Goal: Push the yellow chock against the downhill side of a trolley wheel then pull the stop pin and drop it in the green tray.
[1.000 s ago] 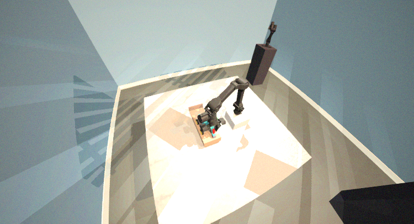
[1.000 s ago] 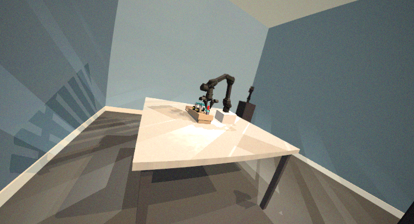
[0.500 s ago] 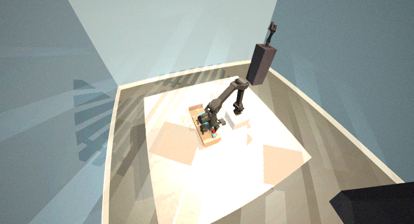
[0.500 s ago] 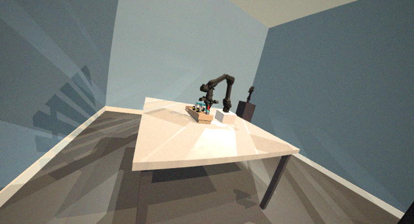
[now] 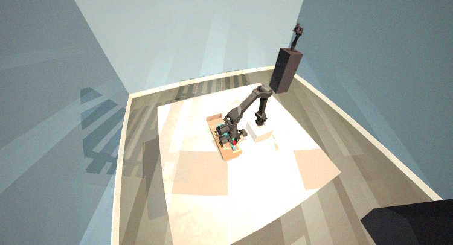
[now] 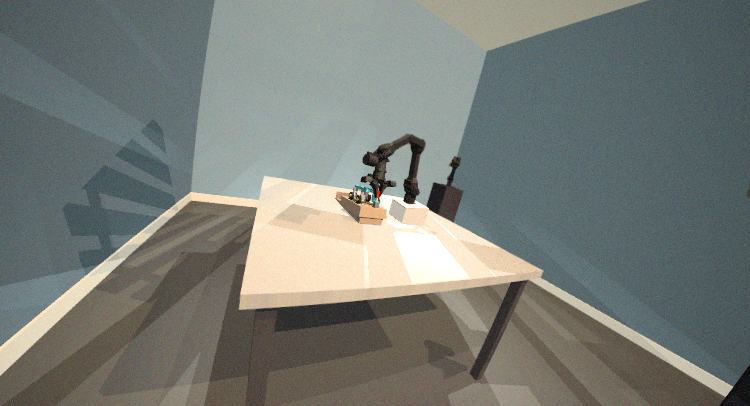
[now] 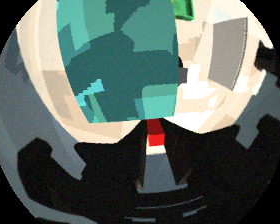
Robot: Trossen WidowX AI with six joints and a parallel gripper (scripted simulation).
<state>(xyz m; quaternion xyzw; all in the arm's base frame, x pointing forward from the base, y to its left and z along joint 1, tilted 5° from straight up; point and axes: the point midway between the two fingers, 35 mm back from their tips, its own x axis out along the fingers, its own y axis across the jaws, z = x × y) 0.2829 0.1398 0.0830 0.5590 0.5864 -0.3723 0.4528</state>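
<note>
The green tray is 24 cm to the right of my gripper tip, 14 cm below it and 7 cm behind it. Also, from my gripper tip: cyan trolley (11 cm to the right, 3 cm ahead, 2 cm below); then yellow chock (22 cm to the right, 5 cm below, 2 cm behind); then red-headed stop pin (right at my gripper tip).
</note>
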